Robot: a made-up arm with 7 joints.
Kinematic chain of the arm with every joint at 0, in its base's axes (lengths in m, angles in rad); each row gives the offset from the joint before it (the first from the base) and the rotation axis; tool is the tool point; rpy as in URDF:
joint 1: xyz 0 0 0.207 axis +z
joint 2: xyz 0 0 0 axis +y
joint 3: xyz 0 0 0.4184 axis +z
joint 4: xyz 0.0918 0 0 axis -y
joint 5: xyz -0.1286 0 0.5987 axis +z
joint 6: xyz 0 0 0 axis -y
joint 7: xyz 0.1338 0 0 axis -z
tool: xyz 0 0 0 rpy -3.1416 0 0
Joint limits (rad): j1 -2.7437..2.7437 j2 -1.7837..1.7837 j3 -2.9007..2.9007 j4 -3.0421..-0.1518 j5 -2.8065..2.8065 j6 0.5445..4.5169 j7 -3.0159..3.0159
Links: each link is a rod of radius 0.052 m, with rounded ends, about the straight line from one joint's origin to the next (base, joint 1, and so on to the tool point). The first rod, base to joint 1, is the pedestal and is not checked.
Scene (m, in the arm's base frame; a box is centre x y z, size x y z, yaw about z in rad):
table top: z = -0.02
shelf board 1: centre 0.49 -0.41 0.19 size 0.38 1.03 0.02 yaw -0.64
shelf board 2: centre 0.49 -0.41 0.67 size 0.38 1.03 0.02 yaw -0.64
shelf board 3: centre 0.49 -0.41 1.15 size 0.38 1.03 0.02 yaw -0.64
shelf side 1: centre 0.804 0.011 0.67 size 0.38 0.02 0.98 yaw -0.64
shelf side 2: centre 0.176 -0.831 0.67 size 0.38 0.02 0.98 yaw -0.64
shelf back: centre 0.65 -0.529 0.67 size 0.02 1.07 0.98 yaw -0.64
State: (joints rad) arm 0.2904 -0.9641 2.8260 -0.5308 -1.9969 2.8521 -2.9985
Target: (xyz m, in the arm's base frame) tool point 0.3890 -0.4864 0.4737
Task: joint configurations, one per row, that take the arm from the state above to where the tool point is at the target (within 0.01 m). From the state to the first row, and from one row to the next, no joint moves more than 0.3 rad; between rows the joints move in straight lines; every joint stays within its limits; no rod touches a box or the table.
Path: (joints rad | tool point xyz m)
1: 0.5578 -0.7182 2.8210 -0.8292 -2.0478 2.9780 -2.9985 | -0.8495 -0.4742 0.5367
2: 0.8253 -0.4724 2.8160 -1.1276 -2.0987 3.1040 -2.9985 | -0.6613 -0.5895 0.5792
3: 1.0927 -0.2265 2.8111 -1.4259 -2.1496 3.2299 -2.9985 | -0.4535 -0.6358 0.6017
4: 1.3601 0.0194 2.8061 -1.7243 -2.2005 3.3558 -2.9985 | -0.2526 -0.6143 0.6020
5: 1.6275 0.2652 2.8011 -2.0227 -2.2514 3.4818 -2.9985 | -0.0817 -0.5357 0.5797
6: 1.8950 0.5111 2.7961 -2.3211 -2.3022 3.6077 -2.9985 | 0.0433 -0.4177 0.5363
7: 2.1624 0.7570 2.7912 -2.6195 -2.3531 3.7336 -2.9985 | 0.1145 -0.2820 0.4737
8: 2.2150 0.5195 2.8277 -2.4115 -2.2927 3.6341 -2.9985 | 0.1868 -0.3588 0.4966
9: 2.2676 0.2820 2.8642 -2.2035 -2.2324 3.5345 -2.9985 | 0.2800 -0.4293 0.4972
10: 2.3202 0.0445 2.9007 -1.9956 -2.1720 3.4349 -2.9985 | 0.3890 -0.4864 0.4736

